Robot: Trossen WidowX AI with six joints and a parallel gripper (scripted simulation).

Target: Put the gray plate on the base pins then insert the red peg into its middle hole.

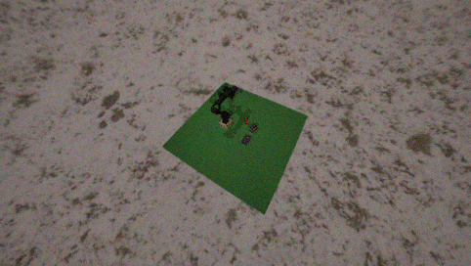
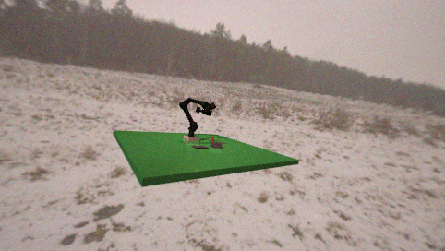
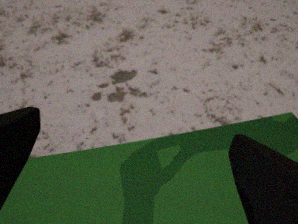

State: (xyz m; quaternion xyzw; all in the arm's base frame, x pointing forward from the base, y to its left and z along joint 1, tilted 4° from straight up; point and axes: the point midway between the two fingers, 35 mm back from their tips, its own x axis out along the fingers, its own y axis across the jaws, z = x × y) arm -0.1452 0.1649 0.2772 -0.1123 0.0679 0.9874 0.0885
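Now: gripper tip 52 cm short of the gray plate, 8 cm to the left of it and 26 cm above it. Also, from my gripper tip: red peg (40 cm ahead, 5 cm to the right, 25 cm below); then base (52 cm ahead, 24 cm to the right, 29 cm below).
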